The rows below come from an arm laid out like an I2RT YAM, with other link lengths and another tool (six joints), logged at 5 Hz.
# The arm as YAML. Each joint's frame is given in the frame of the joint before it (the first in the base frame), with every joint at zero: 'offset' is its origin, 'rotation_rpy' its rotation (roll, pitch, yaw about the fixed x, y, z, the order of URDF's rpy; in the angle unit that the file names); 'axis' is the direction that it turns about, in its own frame. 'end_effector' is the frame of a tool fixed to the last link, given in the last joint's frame.
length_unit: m
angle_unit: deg
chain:
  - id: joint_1
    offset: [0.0, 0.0, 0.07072]
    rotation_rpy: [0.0, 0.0, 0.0]
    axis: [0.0, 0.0, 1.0]
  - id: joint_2
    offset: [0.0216, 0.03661, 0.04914]
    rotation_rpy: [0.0, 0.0, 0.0]
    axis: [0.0, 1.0, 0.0]
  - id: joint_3
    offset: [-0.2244, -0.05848, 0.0]
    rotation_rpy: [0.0, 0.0, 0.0]
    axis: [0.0, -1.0, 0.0]
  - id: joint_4
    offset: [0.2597, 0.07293, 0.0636]
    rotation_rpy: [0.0, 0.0, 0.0]
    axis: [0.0, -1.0, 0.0]
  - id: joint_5
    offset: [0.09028, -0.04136, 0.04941]
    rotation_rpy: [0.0, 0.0, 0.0]
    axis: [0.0, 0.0, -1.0]
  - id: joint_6
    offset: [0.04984, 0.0, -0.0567]
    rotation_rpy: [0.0, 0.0, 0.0]
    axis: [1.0, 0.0, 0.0]
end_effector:
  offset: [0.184, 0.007, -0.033]
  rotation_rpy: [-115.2, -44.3, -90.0]
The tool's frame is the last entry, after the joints.
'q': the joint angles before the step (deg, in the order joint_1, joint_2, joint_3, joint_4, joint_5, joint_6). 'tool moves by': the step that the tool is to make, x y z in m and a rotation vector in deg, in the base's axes. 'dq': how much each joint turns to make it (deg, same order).
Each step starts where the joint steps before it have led.
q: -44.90, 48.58, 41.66, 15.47, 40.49, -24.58
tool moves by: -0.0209, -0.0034, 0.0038, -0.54, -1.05, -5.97
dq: 0.06, 1.51, 0.43, 2.81, 6.01, -0.87
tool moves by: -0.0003, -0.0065, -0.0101, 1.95, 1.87, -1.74
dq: -0.02, 3.03, 1.73, -1.18, 1.71, -0.31
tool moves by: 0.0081, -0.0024, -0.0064, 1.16, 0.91, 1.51
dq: -0.03, 0.93, 0.69, -1.62, -1.51, 0.54
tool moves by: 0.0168, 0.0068, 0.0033, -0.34, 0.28, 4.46
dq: 0.96, -1.72, -0.48, -1.13, -3.53, -0.10
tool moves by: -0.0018, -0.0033, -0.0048, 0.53, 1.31, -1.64
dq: 0.29, 1.82, 0.56, 0.64, 1.87, -0.99
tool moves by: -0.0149, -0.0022, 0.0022, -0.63, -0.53, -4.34
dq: -0.02, 1.15, 0.05, 2.51, 4.28, -0.81
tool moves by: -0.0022, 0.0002, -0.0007, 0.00, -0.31, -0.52
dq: -0.02, -0.05, -0.17, 0.16, 0.52, 0.24
